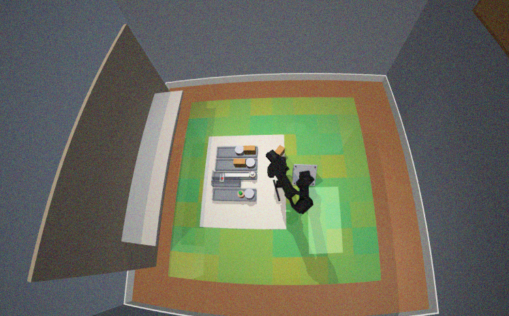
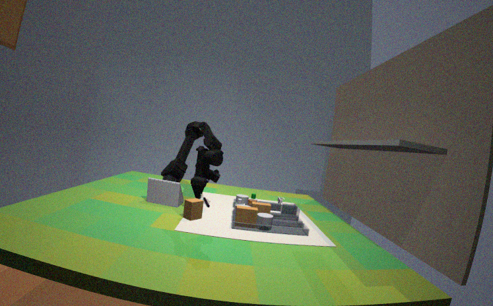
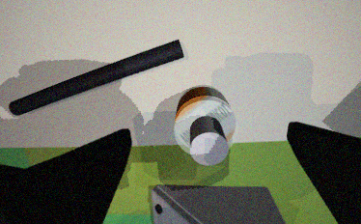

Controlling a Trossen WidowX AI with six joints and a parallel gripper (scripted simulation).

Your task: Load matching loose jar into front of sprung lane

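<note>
The white mat lies 24 cm ahead of my gripper tip, 4 cm below it and 2 cm to the right of it. Round my gripper tip: black rod: 8 cm to the left, 4 cm ahead, 3 cm below; shelf: 69 cm ahead, 33 cm above, 7 cm to the right; brown box: 17 cm to the right, 1 cm below, 1 cm behind.
</note>
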